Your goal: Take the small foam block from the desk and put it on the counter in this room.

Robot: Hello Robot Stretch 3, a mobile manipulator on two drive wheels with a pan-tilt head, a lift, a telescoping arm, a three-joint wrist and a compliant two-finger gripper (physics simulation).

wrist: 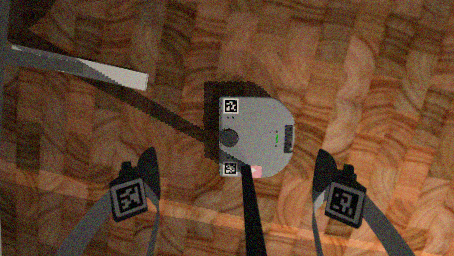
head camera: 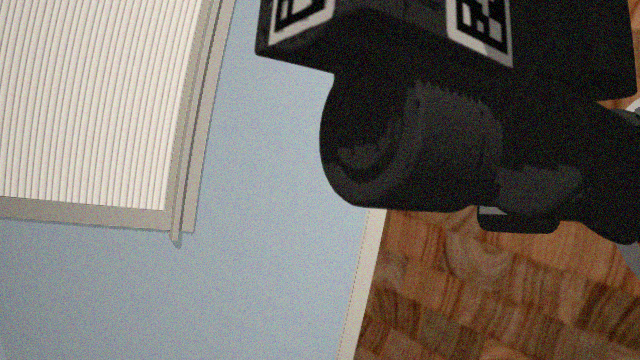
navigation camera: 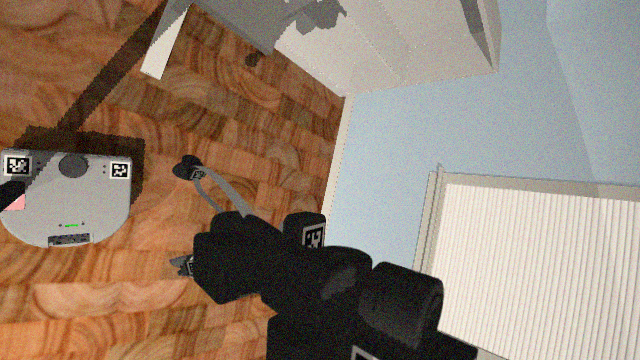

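Pixels of known places: gripper, fingertip midpoint: [wrist: 235,166] [navigation camera: 181,213]; robot's base, link origin: [wrist: 231,131] [navigation camera: 73,165].
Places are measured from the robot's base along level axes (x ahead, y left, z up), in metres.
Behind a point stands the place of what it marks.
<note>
My gripper [navigation camera: 184,216] @(x -0.022, y -0.126, z 0.870 m) [wrist: 235,166] @(x -0.022, y -0.126, z 0.870 m) is open, its two fingers wide apart above the wooden floor with no object between them. The small foam block does not show in these views. A pale, flat-sided piece of furniture [navigation camera: 390,45] @(x 0.805, y -1.260, z 0.549 m) stands against the blue wall at the top of the navigation view; I cannot tell whether it is the desk or the counter. In the head view the dark wrist covers the upper right, and the gripper's fingers do not show.
My round-ended base [navigation camera: 95,200] @(x -0.108, y -0.063, z 0.160 m) [wrist: 265,145] @(x -0.144, y 0.029, z 0.160 m) stands on the parquet floor [head camera: 450,310] @(x 0.318, y -1.084, z 0.001 m). A window with a ribbed white blind [head camera: 90,100] @(x -0.241, y -1.411, z 1.132 m) [navigation camera: 540,265] @(x -0.273, y -1.405, z 1.311 m) is in the blue wall [head camera: 250,250] @(x 0.155, y -1.493, z 0.540 m) beside the arm. A white bar-like piece [navigation camera: 161,62] [wrist: 132,77] shows beyond the base.
</note>
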